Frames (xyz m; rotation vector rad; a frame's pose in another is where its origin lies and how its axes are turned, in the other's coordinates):
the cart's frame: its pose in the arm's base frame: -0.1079 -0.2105 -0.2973 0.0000 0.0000 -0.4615
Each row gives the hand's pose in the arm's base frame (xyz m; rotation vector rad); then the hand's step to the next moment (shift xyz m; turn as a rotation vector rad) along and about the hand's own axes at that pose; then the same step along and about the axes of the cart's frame.
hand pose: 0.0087 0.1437 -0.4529 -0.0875 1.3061 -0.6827
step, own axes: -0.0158 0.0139 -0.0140 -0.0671 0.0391 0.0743
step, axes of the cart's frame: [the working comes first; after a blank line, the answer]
step, axes of the arm's base frame: -0.0085 0.0235 0.0035 0.0769 0.0423 0.0620

-0.0181 0.0173 0.0035 0.0500 0.0721 0.0620
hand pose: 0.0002 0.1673 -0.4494 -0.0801 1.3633 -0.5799
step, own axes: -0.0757 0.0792 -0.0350 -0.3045 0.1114 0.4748
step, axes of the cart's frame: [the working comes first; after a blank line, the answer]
step, axes of the arm's base frame: -0.0122 0.1104 0.0297 0.4548 0.0978 0.3379

-0.0601 0.0934 0.0297 0.3637 0.2901 0.3379
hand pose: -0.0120 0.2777 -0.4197 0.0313 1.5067 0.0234
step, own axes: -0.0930 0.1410 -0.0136 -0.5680 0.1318 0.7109
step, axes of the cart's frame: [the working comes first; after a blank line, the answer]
step, axes of the arm's base frame: -0.0190 0.1377 0.0969 0.6736 0.1075 0.6165

-0.0783 0.1149 0.0969 0.5553 0.3962 0.6165
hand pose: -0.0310 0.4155 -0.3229 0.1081 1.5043 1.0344
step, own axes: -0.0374 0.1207 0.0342 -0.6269 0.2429 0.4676
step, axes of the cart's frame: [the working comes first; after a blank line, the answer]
step, axes of the arm's base frame: -0.0206 0.0670 0.1106 0.4307 0.0095 0.6965

-0.0483 0.0508 0.1106 0.3814 0.2003 0.6965
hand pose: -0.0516 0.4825 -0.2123 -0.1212 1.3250 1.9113
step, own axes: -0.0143 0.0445 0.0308 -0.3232 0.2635 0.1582
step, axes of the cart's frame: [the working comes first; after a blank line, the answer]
step, axes of the arm's base frame: -0.0085 0.0113 0.0542 0.1045 -0.0831 0.4256

-0.0126 0.0064 0.0542 0.1305 -0.0278 0.4256
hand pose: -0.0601 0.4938 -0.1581 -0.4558 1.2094 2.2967
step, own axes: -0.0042 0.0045 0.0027 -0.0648 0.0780 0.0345
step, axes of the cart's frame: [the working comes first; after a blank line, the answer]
step, axes of the arm's base frame: 0.0007 -0.0011 0.0066 0.0064 -0.0264 0.1036

0.0011 -0.0006 0.0066 0.0175 -0.0208 0.1036
